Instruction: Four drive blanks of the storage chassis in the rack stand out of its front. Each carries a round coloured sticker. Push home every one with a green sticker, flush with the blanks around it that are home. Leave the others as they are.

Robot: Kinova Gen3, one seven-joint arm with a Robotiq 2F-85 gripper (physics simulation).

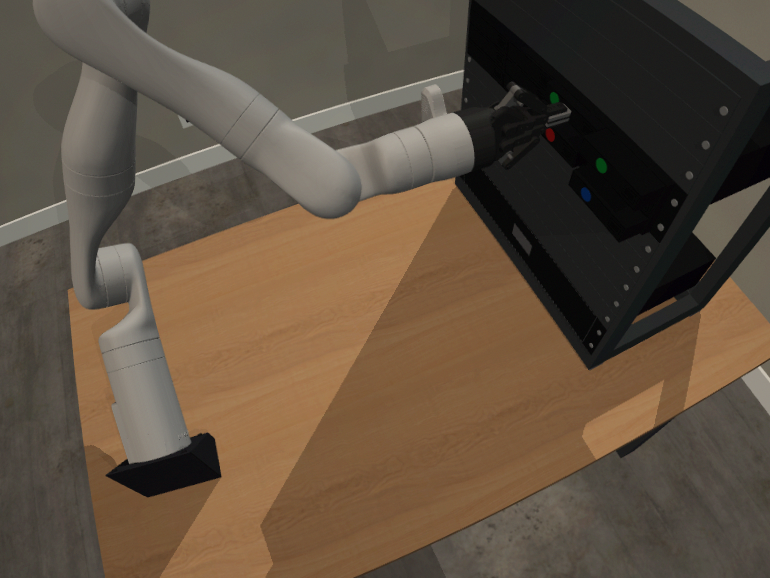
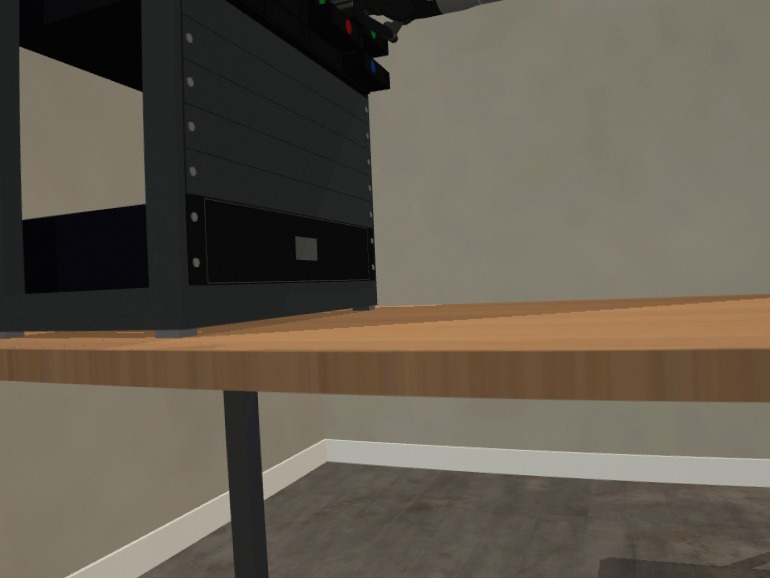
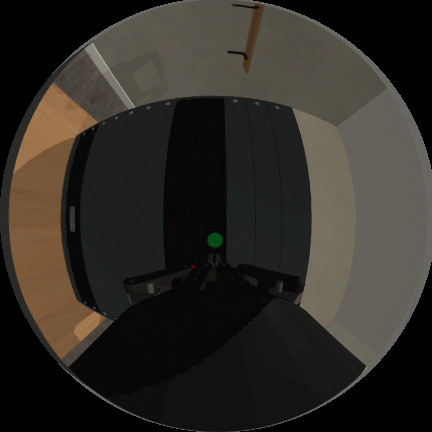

Labels:
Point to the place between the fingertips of the gripper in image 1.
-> At 566, 111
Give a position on a dark rack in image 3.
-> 237, 164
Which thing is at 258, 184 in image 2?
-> A dark rack.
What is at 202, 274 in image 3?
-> The gripper.

